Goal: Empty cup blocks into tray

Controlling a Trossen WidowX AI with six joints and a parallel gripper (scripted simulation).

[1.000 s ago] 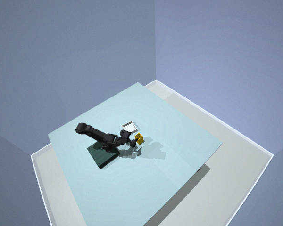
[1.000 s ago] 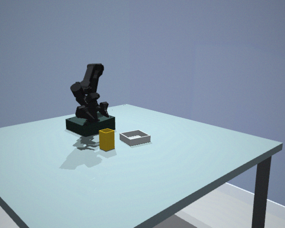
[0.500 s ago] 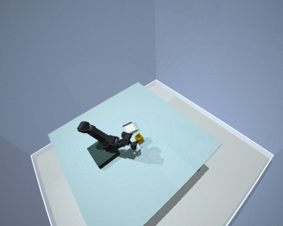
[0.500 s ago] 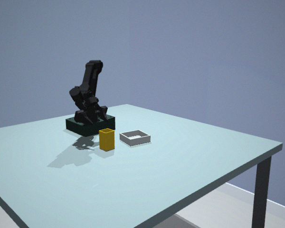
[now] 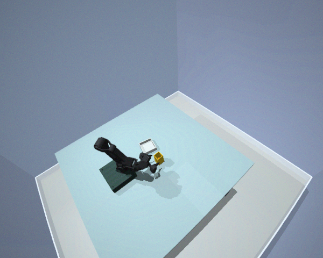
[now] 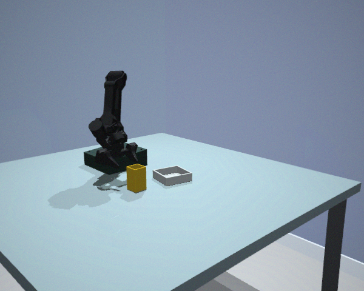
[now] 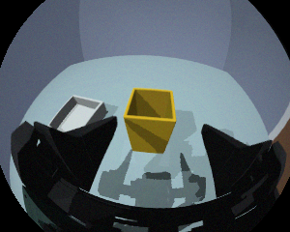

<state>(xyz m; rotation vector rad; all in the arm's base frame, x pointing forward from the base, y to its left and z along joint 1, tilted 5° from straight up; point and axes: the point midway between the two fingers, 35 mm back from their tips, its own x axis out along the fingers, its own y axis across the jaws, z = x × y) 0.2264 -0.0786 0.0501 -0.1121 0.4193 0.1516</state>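
My gripper tip is now 3 cm short of the yellow square cup, 2 cm to the right of it and 7 cm above it.
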